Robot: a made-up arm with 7 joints.
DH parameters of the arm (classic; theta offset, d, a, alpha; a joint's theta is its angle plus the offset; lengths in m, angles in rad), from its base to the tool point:
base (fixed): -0.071 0 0 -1.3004
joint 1: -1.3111 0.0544 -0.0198 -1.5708
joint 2: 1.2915 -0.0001 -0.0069 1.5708
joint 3: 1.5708 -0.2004 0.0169 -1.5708
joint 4: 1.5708 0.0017 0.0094 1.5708
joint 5: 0 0.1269 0 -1.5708
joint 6: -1.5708 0 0.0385 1.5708
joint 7: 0 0 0 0
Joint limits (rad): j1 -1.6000..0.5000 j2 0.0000..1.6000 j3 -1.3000..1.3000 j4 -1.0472..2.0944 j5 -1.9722..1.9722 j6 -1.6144..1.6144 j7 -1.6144..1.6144
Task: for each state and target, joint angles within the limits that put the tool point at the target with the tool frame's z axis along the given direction. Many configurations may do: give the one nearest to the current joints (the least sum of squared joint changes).
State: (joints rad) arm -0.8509 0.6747 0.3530 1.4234 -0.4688 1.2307 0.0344
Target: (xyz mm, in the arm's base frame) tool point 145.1 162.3 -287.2 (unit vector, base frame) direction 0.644 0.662 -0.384
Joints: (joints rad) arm -0.8861 0.4766 0.3038 2.0899 -0.4683 0.7032 0.0344
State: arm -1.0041 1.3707 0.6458 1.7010 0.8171 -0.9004 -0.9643
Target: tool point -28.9 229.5 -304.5 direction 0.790 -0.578 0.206
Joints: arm -0.2025 0.6034 0.4436 1.9576 1.0373 -0.7693 -0.9643
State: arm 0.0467 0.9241 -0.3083 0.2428 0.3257 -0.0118 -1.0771
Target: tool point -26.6 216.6 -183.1 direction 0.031 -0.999 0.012
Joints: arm 0.5000 1.3968 -0.7776 -0.3160 0.2216 0.3479 -1.0771
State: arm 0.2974 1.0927 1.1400 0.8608 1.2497 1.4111 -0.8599
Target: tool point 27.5 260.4 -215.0 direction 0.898 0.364 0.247
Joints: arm -0.0308 0.2116 0.9741 0.0460 0.8276 0.9604 -0.8599
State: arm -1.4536 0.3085 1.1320 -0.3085 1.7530 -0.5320 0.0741
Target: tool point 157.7 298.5 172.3 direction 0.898 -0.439 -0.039
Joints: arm -1.5180 1.1797 0.7663 0.4172 1.9722 -0.2511 0.0741
